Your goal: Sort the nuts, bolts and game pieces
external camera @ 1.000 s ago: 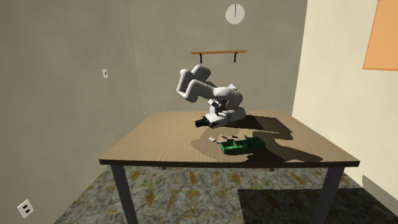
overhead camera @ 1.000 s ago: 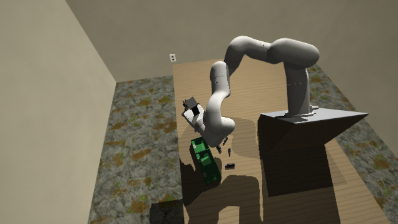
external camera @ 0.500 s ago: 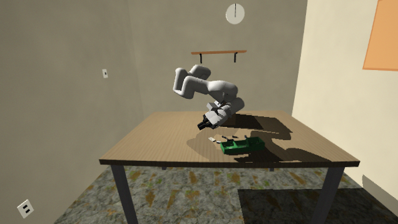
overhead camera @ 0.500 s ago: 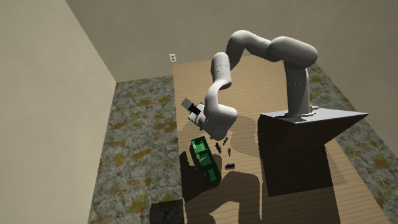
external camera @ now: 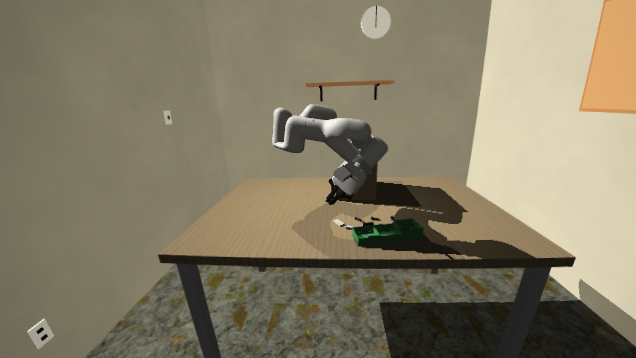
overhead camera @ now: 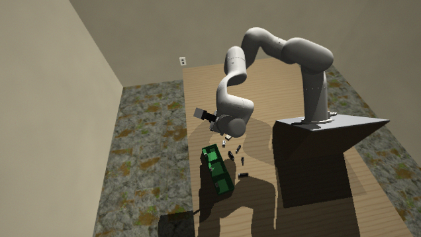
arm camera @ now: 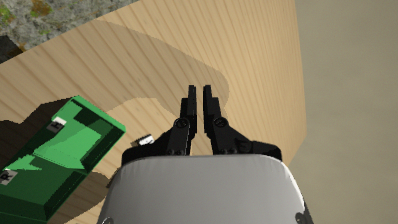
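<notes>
Right now the green bin is 21 cm to the left of my hand, 13 cm below it and 1 cm ahead of it. From my hand the other things lie so: dark bolt: 18 cm to the left, 15 cm below, 14 cm behind; then small nut: 15 cm below, 7 cm to the left, 6 cm behind; then white game piece: 15 cm below, 10 cm behind, 3 cm to the left.
</notes>
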